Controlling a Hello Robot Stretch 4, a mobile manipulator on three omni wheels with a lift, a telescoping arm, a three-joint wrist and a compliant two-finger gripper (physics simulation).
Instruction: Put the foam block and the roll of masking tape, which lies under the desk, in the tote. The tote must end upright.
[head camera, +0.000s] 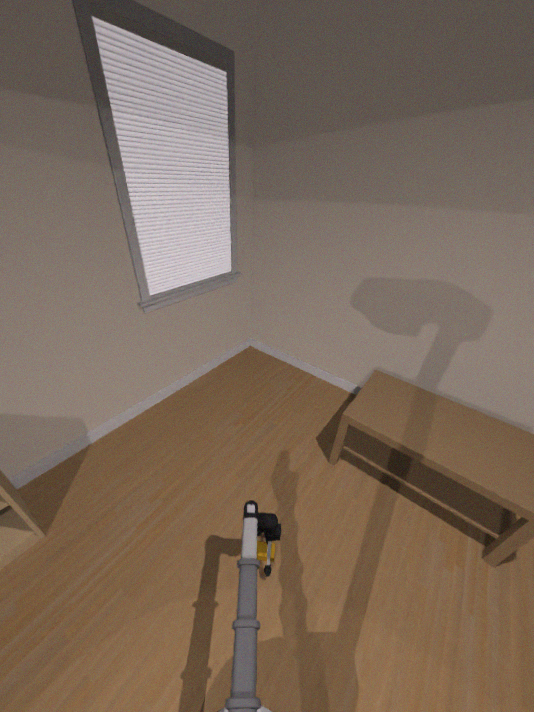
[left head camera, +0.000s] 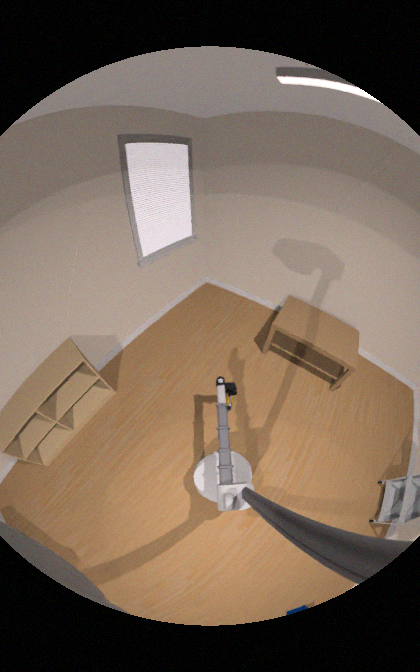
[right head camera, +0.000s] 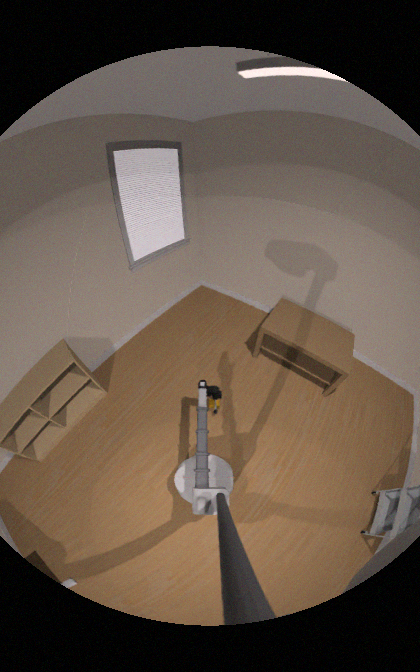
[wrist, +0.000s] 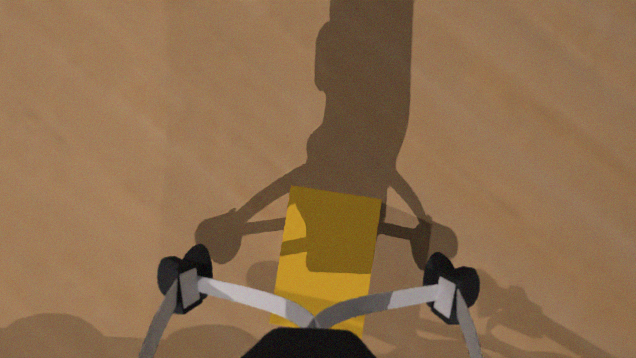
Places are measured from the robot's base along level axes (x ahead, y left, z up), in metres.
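Pixels of known places: gripper, fingertip midpoint: (head camera: 267, 551) (wrist: 317, 270).
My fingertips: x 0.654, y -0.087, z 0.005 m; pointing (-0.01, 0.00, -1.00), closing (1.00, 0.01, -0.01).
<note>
Behind a point stands the place of what it marks.
The yellow foam block (wrist: 340, 240) {x 0.668, y -0.064, z 0.018 m} (head camera: 262, 550) {x 0.655, y -0.064, z 0.017 m} (left head camera: 229, 400) (right head camera: 211, 403) is below my gripper, partly in the gripper's shadow. My gripper (wrist: 317, 270) {x 0.654, y -0.087, z 0.005 m} is open, with a fingertip at each side of the block in the wrist view and space between each fingertip and the block. The near end of the block is partly hidden by the finger links and the black gripper body. In the head view the arm hides part of the block and of the gripper. I cannot make out the masking tape roll or the tote, and cannot tell which furniture is the desk.
A brown wooden table (head camera: 442, 425) {x 1.111, y -1.033, z 0.422 m} (left head camera: 320, 322) (right head camera: 310, 325) stands by the right wall. An open shelf unit (left head camera: 45, 380) (right head camera: 37, 380) stands at the left wall. A grey framed object (left head camera: 395, 500) (right head camera: 390, 512) is at the right. A blue object (left head camera: 297, 610) shows at the bottom edge.
</note>
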